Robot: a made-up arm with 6 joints.
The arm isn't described. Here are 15 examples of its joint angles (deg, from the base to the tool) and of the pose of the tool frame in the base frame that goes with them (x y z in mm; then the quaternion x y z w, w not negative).
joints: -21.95 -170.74 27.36 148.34 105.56 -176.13
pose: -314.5 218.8 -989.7 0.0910 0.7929 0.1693 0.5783
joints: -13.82 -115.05 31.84 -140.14 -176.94 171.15
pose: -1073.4 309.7 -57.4 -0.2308 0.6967 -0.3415 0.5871
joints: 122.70 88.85 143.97 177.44 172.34 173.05
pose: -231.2 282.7 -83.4 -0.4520 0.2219 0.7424 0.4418
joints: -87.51 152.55 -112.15 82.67 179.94 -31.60
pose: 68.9 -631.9 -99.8 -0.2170 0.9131 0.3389 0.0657
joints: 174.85 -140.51 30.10 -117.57 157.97 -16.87
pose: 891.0 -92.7 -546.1 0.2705 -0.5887 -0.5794 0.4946
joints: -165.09 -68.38 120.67 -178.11 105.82 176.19
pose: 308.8 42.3 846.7 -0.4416 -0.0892 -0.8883 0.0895
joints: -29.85 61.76 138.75 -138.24 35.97 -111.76
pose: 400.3 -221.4 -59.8 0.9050 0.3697 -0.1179 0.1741
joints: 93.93 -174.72 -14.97 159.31 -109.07 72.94
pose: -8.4 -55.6 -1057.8 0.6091 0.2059 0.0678 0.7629
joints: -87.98 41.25 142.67 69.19 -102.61 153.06
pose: -21.5 -473.1 205.0 0.2895 -0.5649 -0.0477 0.7712
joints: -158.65 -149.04 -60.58 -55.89 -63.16 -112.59
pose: 79.5 -82.4 -921.3 0.1746 -0.7363 0.5440 0.3626
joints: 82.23 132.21 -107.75 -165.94 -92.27 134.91
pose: 51.7 841.1 166.6 -0.7876 0.3137 0.2621 0.4611
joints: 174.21 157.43 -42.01 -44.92 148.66 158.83
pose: -691.5 60.8 -711.4 0.0164 0.6948 0.2117 0.6871
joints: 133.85 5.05 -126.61 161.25 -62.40 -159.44
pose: 318.8 -355.7 667.2 0.4963 -0.1318 0.8380 0.1845
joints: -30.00 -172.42 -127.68 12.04 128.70 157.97
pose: 345.0 -135.1 -336.6 -0.9934 0.0098 0.0291 0.1105
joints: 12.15 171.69 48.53 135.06 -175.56 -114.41
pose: -201.1 -5.9 -876.8 0.2573 0.1883 0.8271 0.4628
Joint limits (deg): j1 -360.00..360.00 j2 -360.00..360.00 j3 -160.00..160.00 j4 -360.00..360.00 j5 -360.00..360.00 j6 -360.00..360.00
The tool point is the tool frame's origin. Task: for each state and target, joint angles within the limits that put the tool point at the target. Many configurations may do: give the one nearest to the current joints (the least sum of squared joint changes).
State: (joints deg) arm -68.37 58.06 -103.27 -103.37 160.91 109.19
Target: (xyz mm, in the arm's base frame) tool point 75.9 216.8 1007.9
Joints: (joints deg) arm -101.31 17.55 -91.63 -103.48 173.64 109.19
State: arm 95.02 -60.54 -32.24 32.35 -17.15 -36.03
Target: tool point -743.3 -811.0 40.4
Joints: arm 48.81 -65.41 -67.91 30.39 -21.40 -36.03
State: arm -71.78 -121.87 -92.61 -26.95 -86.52 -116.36
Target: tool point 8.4 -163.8 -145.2
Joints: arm -106.04 -153.60 -141.09 -8.06 -80.20 -116.36
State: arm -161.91 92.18 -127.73 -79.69 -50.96 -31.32
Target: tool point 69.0 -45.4 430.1
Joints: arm -142.71 50.50 -160.00 -69.19 -26.73 -31.32
